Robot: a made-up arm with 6 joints. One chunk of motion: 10 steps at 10 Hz.
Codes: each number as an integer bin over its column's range. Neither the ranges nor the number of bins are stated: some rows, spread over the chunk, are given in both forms.
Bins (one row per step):
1: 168 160 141 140 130 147
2: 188 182 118 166 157 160
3: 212 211 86 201 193 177
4: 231 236 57 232 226 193
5: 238 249 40 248 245 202
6: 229 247 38 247 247 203
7: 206 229 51 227 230 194
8: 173 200 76 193 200 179
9: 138 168 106 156 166 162
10: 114 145 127 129 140 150
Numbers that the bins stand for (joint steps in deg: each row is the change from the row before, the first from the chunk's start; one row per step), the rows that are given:
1: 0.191 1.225 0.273 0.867 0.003 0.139
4: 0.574 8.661 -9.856 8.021 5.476 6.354
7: 0.422 7.976 -10.580 7.633 5.705 6.489
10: -0.137 -0.243 -1.415 0.012 0.573 0.545
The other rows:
2: 0.313 3.377 -2.501 2.889 1.542 1.896
3: 0.459 6.215 -6.359 5.611 3.595 4.192
5: 0.617 9.933 -11.906 9.266 6.560 7.570
6: 0.562 9.737 -12.148 9.188 6.674 7.705
8: 0.222 5.139 -7.565 4.989 3.994 4.463
9: 0.009 2.008 -3.948 2.111 2.055 2.166

